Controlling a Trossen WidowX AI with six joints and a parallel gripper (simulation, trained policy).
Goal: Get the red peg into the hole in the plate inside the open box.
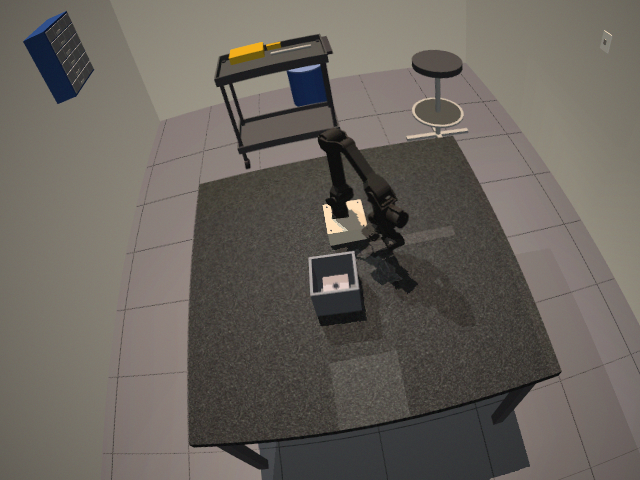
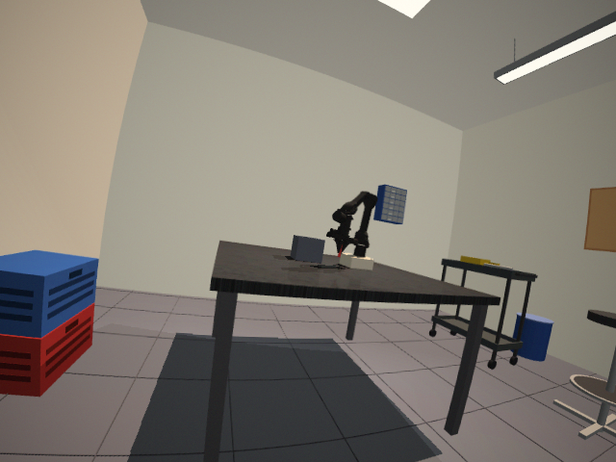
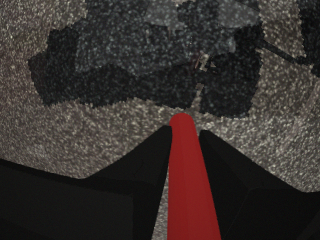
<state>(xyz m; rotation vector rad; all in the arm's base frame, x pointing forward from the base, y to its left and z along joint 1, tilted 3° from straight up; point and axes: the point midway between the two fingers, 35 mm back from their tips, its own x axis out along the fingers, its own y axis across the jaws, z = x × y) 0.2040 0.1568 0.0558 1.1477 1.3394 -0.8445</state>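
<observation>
My gripper tip is 13 cm short of the plate, 21 cm to the left of it and 4 cm above it. The rest, counted from my gripper tip: red peg (2 cm above).
</observation>
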